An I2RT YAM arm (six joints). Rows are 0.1 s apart.
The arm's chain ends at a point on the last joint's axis. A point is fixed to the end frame.
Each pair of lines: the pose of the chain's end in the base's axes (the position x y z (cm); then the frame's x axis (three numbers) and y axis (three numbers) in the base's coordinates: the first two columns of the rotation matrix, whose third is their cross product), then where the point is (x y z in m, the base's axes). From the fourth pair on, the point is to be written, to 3 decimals.
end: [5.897 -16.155 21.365 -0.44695 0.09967 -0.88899 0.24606 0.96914 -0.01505]
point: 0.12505 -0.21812 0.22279
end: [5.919 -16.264 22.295 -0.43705 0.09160 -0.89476 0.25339 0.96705 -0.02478]
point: 0.12475 -0.21957 0.23349
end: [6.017 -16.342 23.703 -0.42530 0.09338 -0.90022 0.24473 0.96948 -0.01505]
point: 0.12610 -0.21981 0.24813
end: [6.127 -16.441 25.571 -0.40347 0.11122 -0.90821 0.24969 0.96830 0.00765]
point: 0.127 -0.221 0.267
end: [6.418 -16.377 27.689 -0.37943 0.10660 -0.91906 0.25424 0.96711 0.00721]
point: 0.129 -0.221 0.291
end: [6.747 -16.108 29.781 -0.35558 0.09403 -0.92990 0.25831 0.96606 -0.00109]
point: 0.132 -0.218 0.314
